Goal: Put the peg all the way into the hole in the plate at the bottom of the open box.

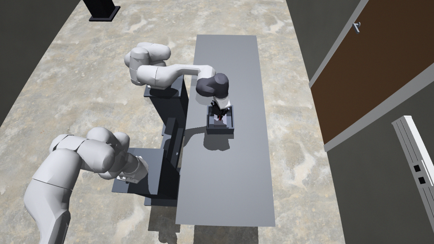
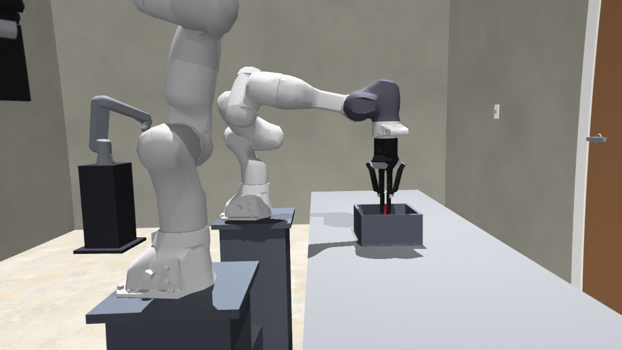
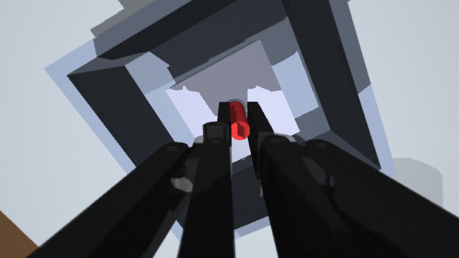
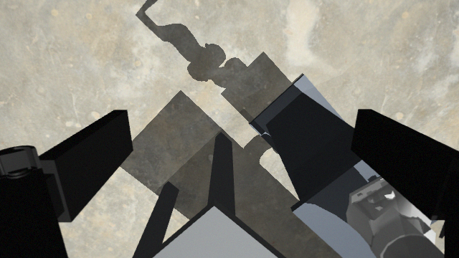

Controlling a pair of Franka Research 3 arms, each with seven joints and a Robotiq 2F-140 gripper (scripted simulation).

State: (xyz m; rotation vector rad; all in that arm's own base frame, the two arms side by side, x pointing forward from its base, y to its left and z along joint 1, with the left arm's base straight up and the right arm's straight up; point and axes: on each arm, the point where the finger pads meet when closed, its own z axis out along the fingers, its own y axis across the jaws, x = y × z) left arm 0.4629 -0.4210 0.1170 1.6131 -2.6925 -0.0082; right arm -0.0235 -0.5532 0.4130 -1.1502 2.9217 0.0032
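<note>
My left gripper is now 70 mm above the plate. The rest, counted from my left hand: dark box: 90 mm below; then red peg: 50 mm below.
</note>
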